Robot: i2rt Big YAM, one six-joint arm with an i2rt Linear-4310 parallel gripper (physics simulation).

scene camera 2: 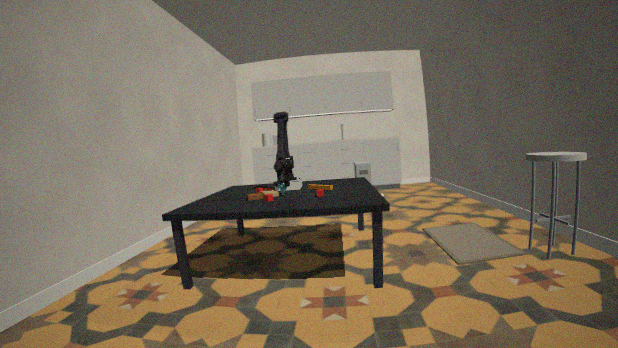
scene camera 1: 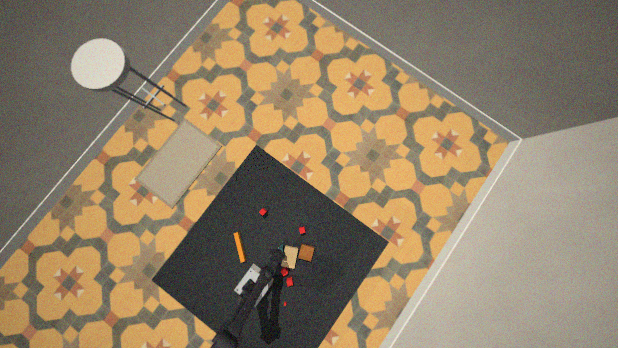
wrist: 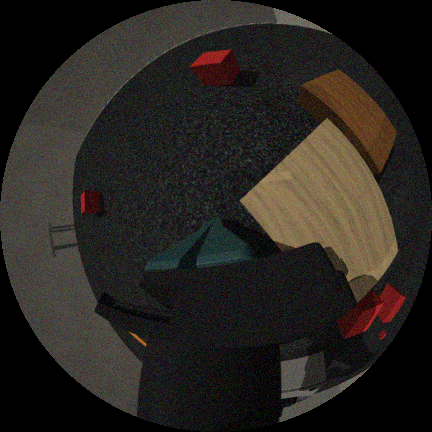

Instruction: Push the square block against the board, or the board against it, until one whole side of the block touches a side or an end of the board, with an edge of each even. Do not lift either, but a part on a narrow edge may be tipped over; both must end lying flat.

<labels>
A light wooden board (wrist: 322,191) rests on the table. A brown square block (wrist: 334,95) rests on the table.
</labels>
